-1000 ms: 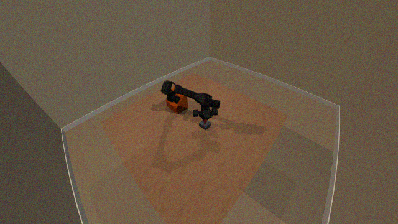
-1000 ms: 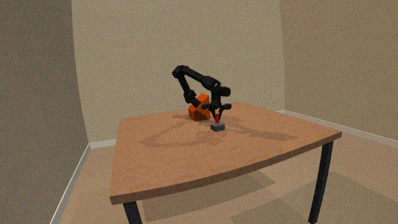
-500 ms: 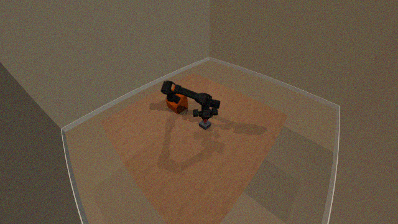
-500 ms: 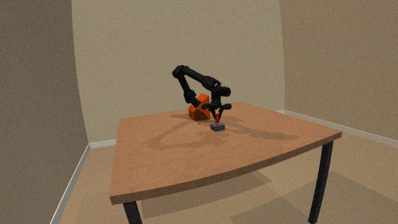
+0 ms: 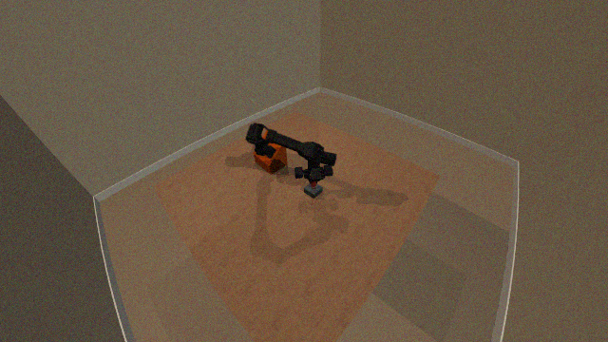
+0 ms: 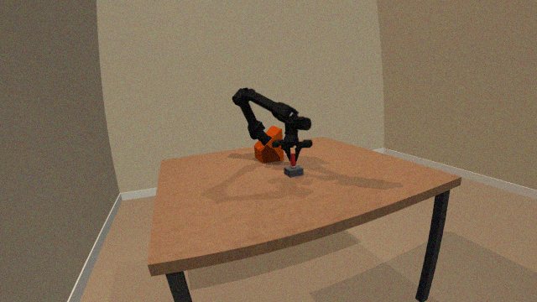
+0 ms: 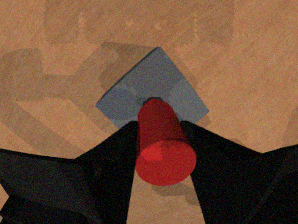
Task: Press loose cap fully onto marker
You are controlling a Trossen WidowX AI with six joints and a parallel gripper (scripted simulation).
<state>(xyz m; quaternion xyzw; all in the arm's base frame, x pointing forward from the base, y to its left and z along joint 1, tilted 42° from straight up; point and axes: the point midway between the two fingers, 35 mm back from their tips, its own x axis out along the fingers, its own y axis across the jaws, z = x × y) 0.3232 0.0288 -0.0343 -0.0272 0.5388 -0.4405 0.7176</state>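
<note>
Right now my gripper tip is 10 mm below the red cap. The rest, counted from my gripper tip: holder block (50 mm below).
</note>
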